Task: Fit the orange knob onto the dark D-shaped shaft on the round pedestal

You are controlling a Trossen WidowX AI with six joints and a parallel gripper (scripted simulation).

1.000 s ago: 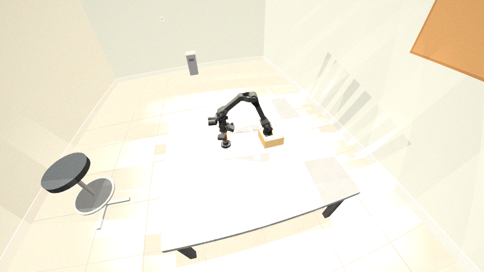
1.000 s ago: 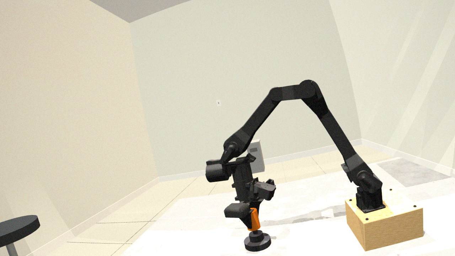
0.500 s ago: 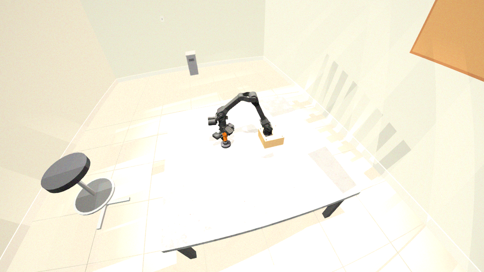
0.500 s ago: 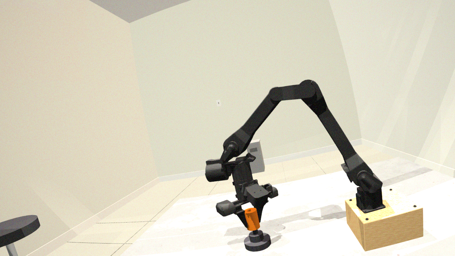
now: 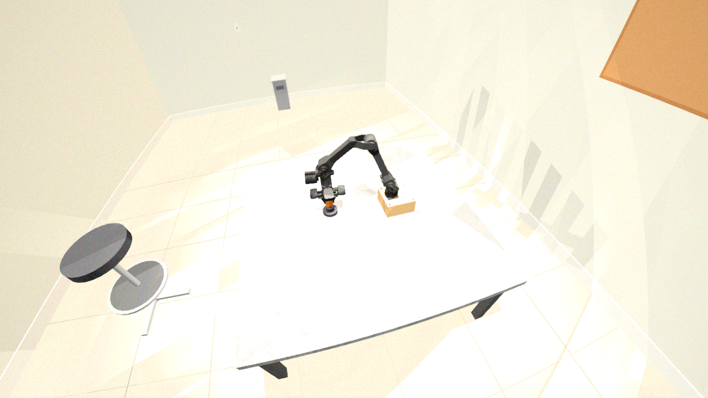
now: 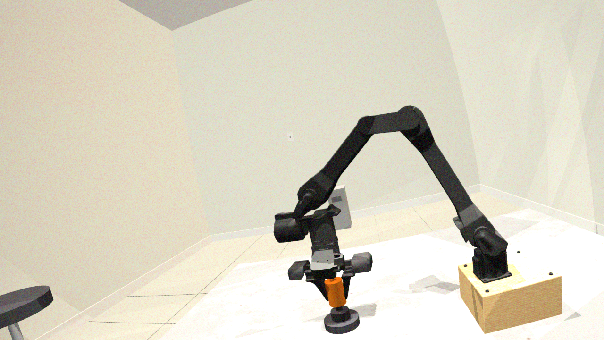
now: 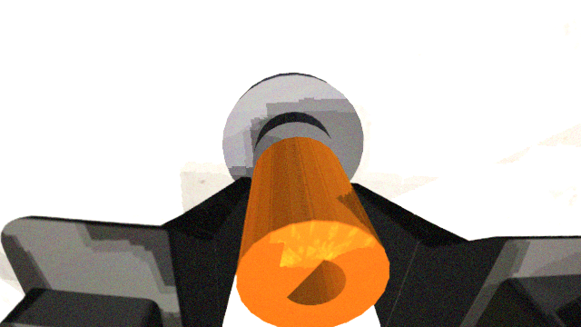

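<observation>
The orange knob lies 20 mm above my gripper tip. Round my gripper tip: dark shaft 40 mm below.
</observation>
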